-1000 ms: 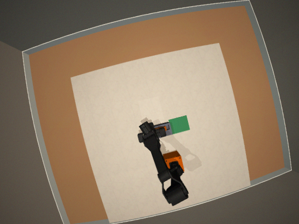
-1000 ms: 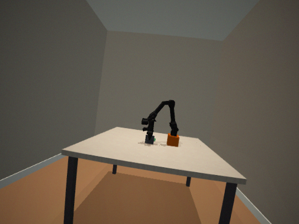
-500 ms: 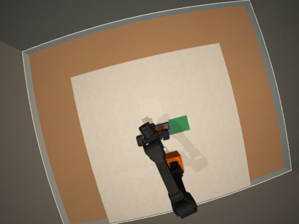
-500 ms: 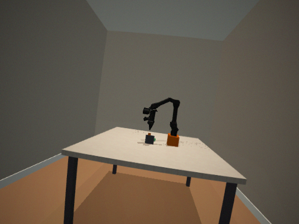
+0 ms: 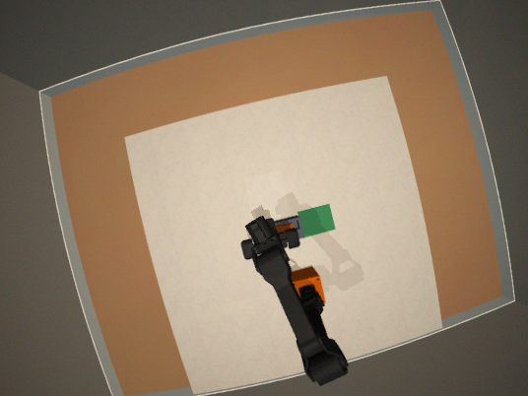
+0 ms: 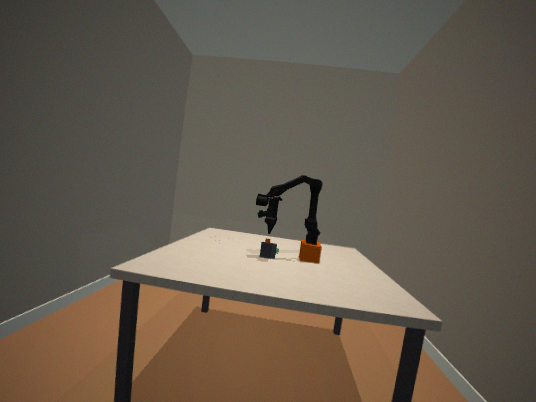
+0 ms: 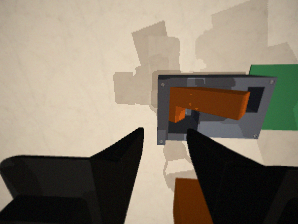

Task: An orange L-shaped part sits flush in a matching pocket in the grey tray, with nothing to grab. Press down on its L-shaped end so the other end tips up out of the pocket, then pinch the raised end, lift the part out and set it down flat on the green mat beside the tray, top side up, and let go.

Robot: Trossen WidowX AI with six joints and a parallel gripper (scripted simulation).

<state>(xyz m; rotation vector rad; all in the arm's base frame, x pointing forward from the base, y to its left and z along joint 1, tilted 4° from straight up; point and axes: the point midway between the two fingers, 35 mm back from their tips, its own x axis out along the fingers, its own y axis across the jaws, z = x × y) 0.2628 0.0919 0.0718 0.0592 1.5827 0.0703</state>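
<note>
Right now my gripper tip is 1 cm past the orange L-shaped part, 4 cm to the left of it and 11 cm above it. Also, from my gripper tip: green mat: 22 cm to the right, 16 cm below.
</note>
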